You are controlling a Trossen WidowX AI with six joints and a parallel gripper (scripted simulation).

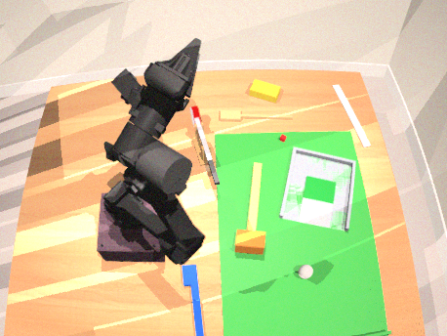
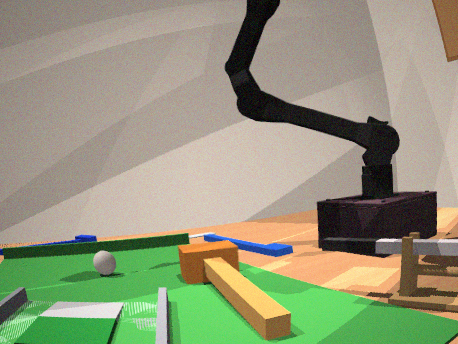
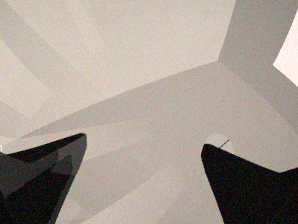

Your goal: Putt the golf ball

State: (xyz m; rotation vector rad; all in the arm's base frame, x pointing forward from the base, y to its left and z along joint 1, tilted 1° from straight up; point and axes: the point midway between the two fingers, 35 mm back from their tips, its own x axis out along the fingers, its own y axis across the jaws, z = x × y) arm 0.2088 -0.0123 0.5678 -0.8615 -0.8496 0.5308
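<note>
Right now my gripper tip is 62 cm above the red putter, 25 cm to the right of it and 2 cm past it. The rest, counted from my gripper tip: small red cube 66 cm below, 29 cm to the left, 24 cm ahead; wooden rack 64 cm below, 27 cm to the left, 2 cm behind; white golf ball 65 cm below, 26 cm ahead, 18 cm to the right.
</note>
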